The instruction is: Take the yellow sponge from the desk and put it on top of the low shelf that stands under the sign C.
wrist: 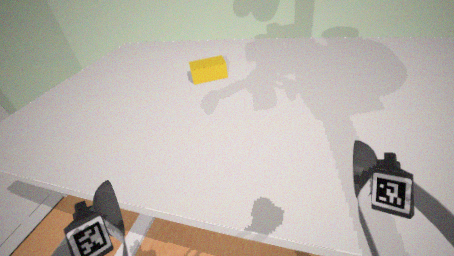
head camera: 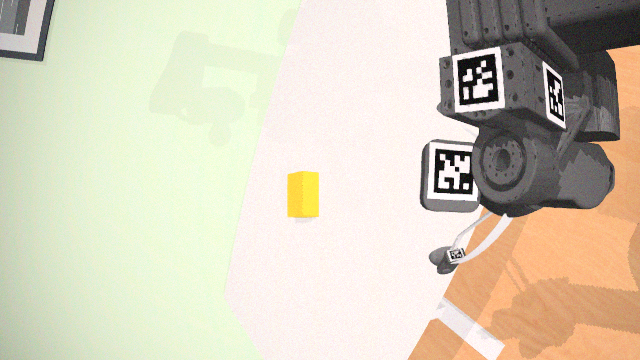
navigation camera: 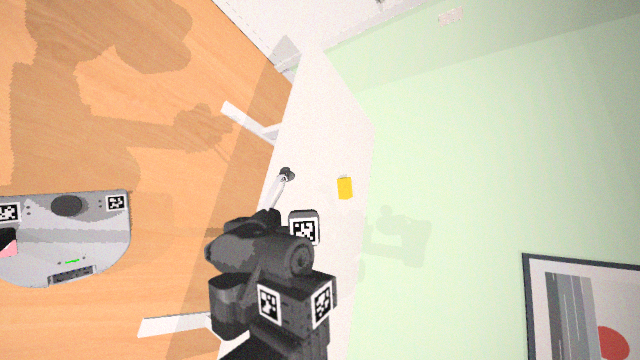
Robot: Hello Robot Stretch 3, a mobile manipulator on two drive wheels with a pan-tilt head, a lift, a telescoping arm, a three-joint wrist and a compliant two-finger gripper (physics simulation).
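Pixels of known places: gripper, fingertip midpoint: [navigation camera: 290, 211]; robot's base, origin of the base link: [navigation camera: 67, 204].
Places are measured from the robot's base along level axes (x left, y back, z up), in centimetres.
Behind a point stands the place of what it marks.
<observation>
The yellow sponge [head camera: 303, 194] @(x -85.1, y 0.5, z 76.2 cm) [navigation camera: 345, 188] @(x -85.3, y 0.4, z 76.2 cm) [wrist: 209, 70] lies on the white desk [head camera: 350, 280] @(x -71.9, y -17.1, z 72.1 cm) [navigation camera: 320, 115] @(x -73.7, y -32.9, z 72.1 cm) [wrist: 150, 130], near the wall-side edge. My gripper [wrist: 235, 181] @(x -35.9, y 2.4, z 88.4 cm) is open and empty, its two fingertips wide apart in the wrist view. It is over the desk's front edge, well short of the sponge. In the head and navigation views one fingertip shows near that edge, and the other finger is hidden. The low shelf and the sign C do not show in these views.
A green wall [head camera: 125, 200] @(x -132.1, y -5.1, z 111.0 cm) [navigation camera: 475, 150] @(x -136.9, y -15.9, z 129.1 cm) runs along the desk's far side, with a framed picture [head camera: 42, 30] @(x -110.7, y 37.9, z 145.3 cm) [navigation camera: 530, 310] @(x -105.3, y 50.1, z 145.0 cm) on it. White desk legs [head camera: 470, 327] [navigation camera: 247, 122] stand on the wooden floor [head camera: 590, 240] @(x -38.2, y -9.9, z 0.0 cm) [navigation camera: 165, 210] @(x -33.7, y 7.4, z 0.1 cm). My robot base [navigation camera: 100, 235] @(x -7.8, y 11.8, z 16.0 cm) is at the left of the navigation view.
</observation>
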